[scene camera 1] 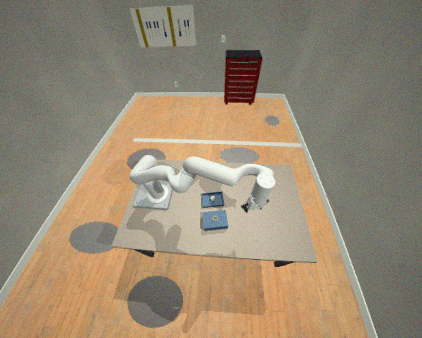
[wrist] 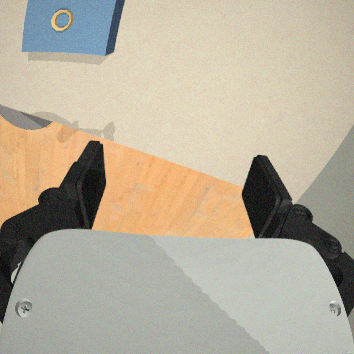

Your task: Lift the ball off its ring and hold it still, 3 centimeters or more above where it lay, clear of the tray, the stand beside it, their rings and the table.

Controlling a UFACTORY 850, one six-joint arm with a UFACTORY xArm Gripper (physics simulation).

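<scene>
A small pale ball (scene camera 1: 212, 198) rests in the dark blue tray (scene camera 1: 204, 204) near the middle of the table; its ring is too small to tell. The blue stand (scene camera 1: 207, 225) (wrist: 37, 42) is beside the tray, with an empty yellow ring (scene camera 1: 215, 218) (wrist: 54, 25) on its top. My gripper (scene camera 1: 256, 206) (wrist: 177, 168) is open, with nothing between its fingers. It is above the table, to the right of the tray and the stand in the scene view, and tilted. The ball and the tray do not show in the wrist view.
The table (scene camera 1: 185, 240) (wrist: 215, 100) carries the arm's base plate (scene camera 1: 145, 203) at its left side. The arm stretches above the table behind the tray. Wooden floor (scene camera 1: 90, 280) (wrist: 155, 195) shows past the table edge. A red tool cabinet (scene camera 1: 241, 80) stands far back.
</scene>
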